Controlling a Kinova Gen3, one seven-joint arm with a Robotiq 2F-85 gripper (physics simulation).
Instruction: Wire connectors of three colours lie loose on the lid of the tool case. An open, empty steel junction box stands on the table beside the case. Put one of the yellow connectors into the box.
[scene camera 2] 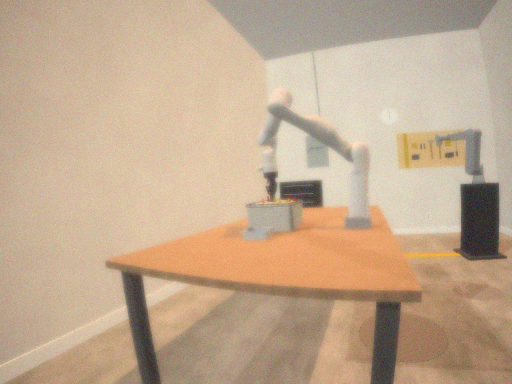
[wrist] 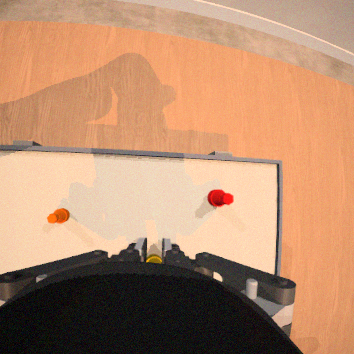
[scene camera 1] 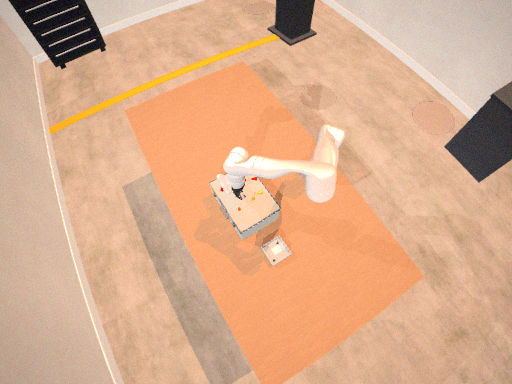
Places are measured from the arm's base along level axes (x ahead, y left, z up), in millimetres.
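Pixels of known places: gripper, fingertip midpoint: (scene camera 2: 273,201) (wrist: 153,249) (scene camera 1: 236,194); arm's base, origin of the base link: (scene camera 2: 358,214).
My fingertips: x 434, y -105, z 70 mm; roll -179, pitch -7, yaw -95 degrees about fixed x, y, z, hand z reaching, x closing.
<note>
For each thing: its top centre in the pictures, then the offset to it from my fingertips. Level surfaces: height alone.
- tool case, middle of its top: (wrist: 122,276) (scene camera 1: 243,195) (scene camera 2: 275,201) 20 mm back, 28 mm left, 3 mm up
- yellow connector, middle of its top: (wrist: 155,272) 11 mm back, 1 mm left, 24 mm up
- orange connector, middle of its top: (wrist: 51,218) (scene camera 1: 239,207) 33 mm ahead, 73 mm left, 21 mm up
- red connector, middle of its top: (wrist: 227,198) (scene camera 1: 221,187) 41 mm ahead, 57 mm right, 26 mm up
- table, its level: 130 mm down
My gripper (scene camera 1: 241,197) (scene camera 2: 271,196) (wrist: 153,249) points down at the lid of the tool case (scene camera 1: 252,218) (scene camera 2: 270,218) (wrist: 130,182). Its fingers are nearly together, shut on a yellow connector (wrist: 154,259), which is partly hidden by the gripper body in the wrist view. Two other yellow connectors (scene camera 1: 260,192) (scene camera 1: 253,198) lie on the lid in scene camera 1. The open, empty junction box (scene camera 1: 277,249) (scene camera 2: 258,234) stands on the table beside the case.
An orange connector (scene camera 1: 239,209) (wrist: 60,216), a red connector (scene camera 1: 222,189) (wrist: 219,198) and another red one (scene camera 1: 254,178) lie on the lid around the gripper. My arm's base (scene camera 2: 358,223) stands on the table (scene camera 1: 330,270) (scene camera 2: 310,265) to the right of the case in scene camera 2.
</note>
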